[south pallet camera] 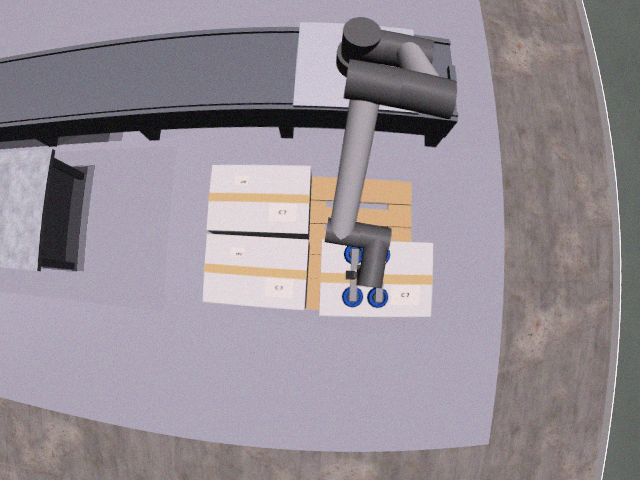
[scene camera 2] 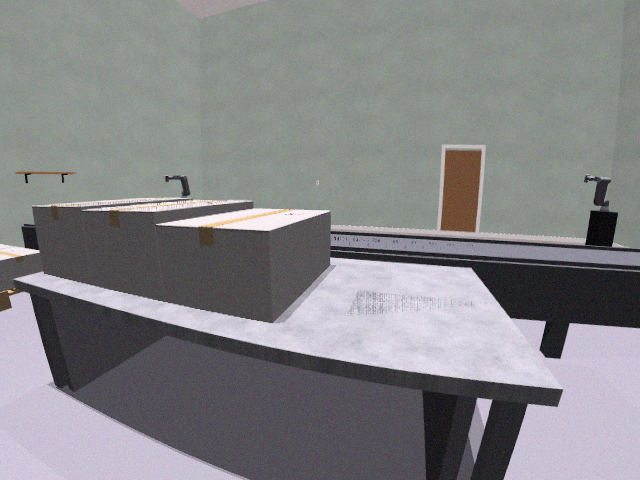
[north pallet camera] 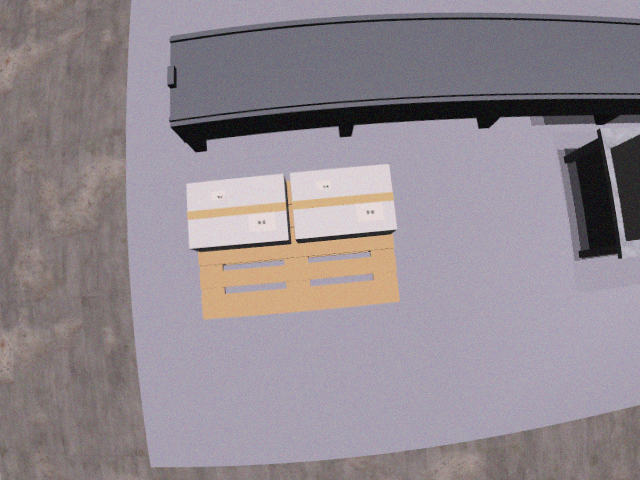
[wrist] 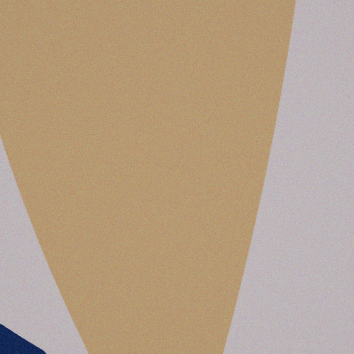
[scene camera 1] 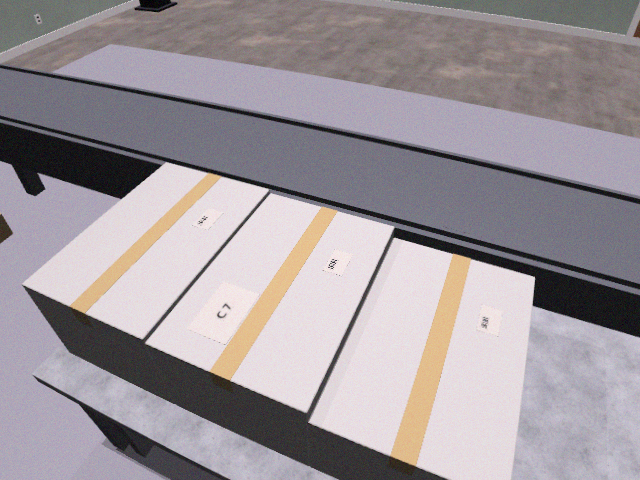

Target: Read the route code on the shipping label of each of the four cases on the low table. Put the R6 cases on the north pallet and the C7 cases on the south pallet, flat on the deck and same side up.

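Places are measured from the arm's base along level axes (x right, y back, z down), in metres.
Pixels of known places: end effector, tool point: (wrist: pixel 195 246).
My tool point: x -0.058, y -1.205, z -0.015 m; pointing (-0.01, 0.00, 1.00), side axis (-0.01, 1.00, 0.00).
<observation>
Ahead of a thing's pixels: the offset from my tool point to its top centre. Level surfaces: height alone.
My gripper (south pallet camera: pixel 366 275), the four-cup suction head, is on top of a white C7 case @[dx -0.063, dy -0.012, dz -0.025 m] (south pallet camera: pixel 413 263) (wrist: pixel 310 200) and holds it level, label up, seemingly a little above the front right of the south pallet (south pallet camera: pixel 395 191). Two C7 cases @[dx +0.581, dy +0.407, dz +0.166 m] (south pallet camera: pixel 258 173) @[dx +0.579, dy +0.005, dz +0.165 m] (south pallet camera: pixel 253 237) lie on that pallet's left half. On the low table @[dz +0.055 m] (scene camera 1: pixel 584 387) (scene camera 2: pixel 403 330) stand three cases: a left one (scene camera 1: pixel 118 227), a middle one (scene camera 1: pixel 248 248) reading C7 and a right one (scene camera 1: pixel 480 392) (scene camera 2: pixel 217 268); the outer two show no readable route code. The north pallet (north pallet camera: pixel 258 304) bears two cases (north pallet camera: pixel 242 186) (north pallet camera: pixel 351 178), seemingly R6.
The floor rail (scene camera 1: pixel 320 149) (north pallet camera: pixel 361 62) (south pallet camera: pixel 180 72) runs behind the pallets and the low table. The carriage (south pallet camera: pixel 320 62) is at its south end. In scene camera 2, a second arm (scene camera 2: pixel 600 191) stands on a black pedestal (scene camera 2: pixel 602 227) at the right.
</observation>
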